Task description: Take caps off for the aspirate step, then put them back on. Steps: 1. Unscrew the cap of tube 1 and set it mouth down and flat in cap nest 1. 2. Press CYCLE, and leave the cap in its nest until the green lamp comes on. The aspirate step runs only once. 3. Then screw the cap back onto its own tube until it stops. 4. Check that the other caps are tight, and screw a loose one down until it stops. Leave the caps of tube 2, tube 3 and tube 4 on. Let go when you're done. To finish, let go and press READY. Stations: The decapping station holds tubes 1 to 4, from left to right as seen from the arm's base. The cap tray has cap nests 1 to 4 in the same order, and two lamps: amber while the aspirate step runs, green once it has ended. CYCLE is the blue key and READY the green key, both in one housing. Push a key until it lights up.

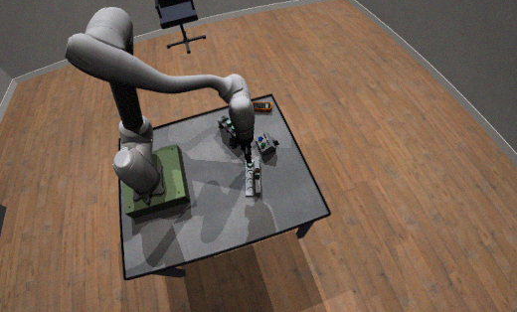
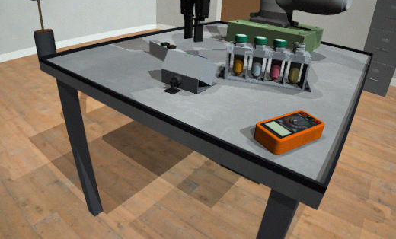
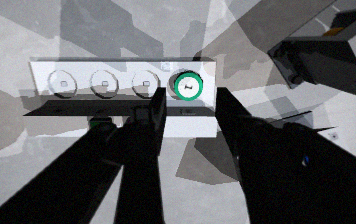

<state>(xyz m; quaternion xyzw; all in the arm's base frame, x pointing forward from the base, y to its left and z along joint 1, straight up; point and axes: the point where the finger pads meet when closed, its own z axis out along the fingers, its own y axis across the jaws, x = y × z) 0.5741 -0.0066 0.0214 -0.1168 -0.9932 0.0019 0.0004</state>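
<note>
Right now my hand is 100 mm short of the blue key, 120 mm to the right of it and 40 mm above it. From my hand the other things lie so: grey key housing 120 mm ahead, 100 mm to the left, 60 mm below; table edge 310 mm ahead, 50 mm to the left, 100 mm below; green key 100 mm ahead, 70 mm to the left, 40 mm below.
</note>
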